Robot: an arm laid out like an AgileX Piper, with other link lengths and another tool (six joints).
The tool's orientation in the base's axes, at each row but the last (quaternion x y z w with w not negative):
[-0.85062, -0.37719, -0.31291, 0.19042]
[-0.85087, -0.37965, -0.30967, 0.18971]
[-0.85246, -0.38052, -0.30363, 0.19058]
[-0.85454, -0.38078, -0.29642, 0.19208]
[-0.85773, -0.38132, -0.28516, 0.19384]
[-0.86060, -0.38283, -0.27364, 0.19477]
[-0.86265, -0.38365, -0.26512, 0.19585]
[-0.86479, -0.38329, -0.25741, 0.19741]
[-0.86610, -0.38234, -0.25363, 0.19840]
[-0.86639, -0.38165, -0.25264, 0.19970]
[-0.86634, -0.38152, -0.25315, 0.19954]
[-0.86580, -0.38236, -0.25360, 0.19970]
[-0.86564, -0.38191, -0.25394, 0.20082]
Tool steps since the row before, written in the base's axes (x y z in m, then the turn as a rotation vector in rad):
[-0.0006, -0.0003, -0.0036, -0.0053, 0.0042, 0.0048]
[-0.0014, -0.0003, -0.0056, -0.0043, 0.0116, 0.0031]
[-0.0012, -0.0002, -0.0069, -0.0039, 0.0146, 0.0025]
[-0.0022, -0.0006, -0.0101, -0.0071, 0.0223, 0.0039]
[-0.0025, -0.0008, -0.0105, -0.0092, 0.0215, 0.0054]
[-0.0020, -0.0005, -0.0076, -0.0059, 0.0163, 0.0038]
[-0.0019, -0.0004, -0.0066, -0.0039, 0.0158, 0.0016]
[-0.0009, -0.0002, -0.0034, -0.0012, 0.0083, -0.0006]
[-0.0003, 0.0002, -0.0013, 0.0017, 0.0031, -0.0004]
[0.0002, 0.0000, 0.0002, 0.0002, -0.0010, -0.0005]
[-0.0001, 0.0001, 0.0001, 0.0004, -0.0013, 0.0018]
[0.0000, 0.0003, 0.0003, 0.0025, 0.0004, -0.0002]
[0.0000, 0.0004, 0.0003, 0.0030, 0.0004, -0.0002]
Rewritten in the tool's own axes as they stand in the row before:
[-0.0029, 0.0001, 0.0022, 0.0027, -0.0072, -0.0032]
[-0.0046, -0.0004, 0.0034, 0.0060, -0.0110, 0.0025]
[-0.0053, -0.0001, 0.0046, 0.0074, -0.0125, 0.0048]
[-0.0081, -0.0003, 0.0065, 0.0107, -0.0200, 0.0069]
[-0.0085, -0.0002, 0.0067, 0.0101, -0.0213, 0.0046]
[-0.0061, -0.0003, 0.0050, 0.0081, -0.0153, 0.0040]
[-0.0053, -0.0003, 0.0044, 0.0076, -0.0131, 0.0061]
[-0.0027, -0.0001, 0.0023, 0.0036, -0.0060, 0.0046]
[-0.0008, -0.0002, 0.0011, 0.0025, -0.0006, 0.0025]
[0.0002, 0.0001, -0.0001, -0.0007, 0.0009, -0.0001]
[0.0001, -0.0002, -0.0001, 0.0006, 0.0008, -0.0020]
[0.0003, -0.0002, -0.0001, 0.0016, 0.0017, 0.0011]
[0.0004, -0.0003, 0.0000, 0.0018, 0.0021, 0.0012]

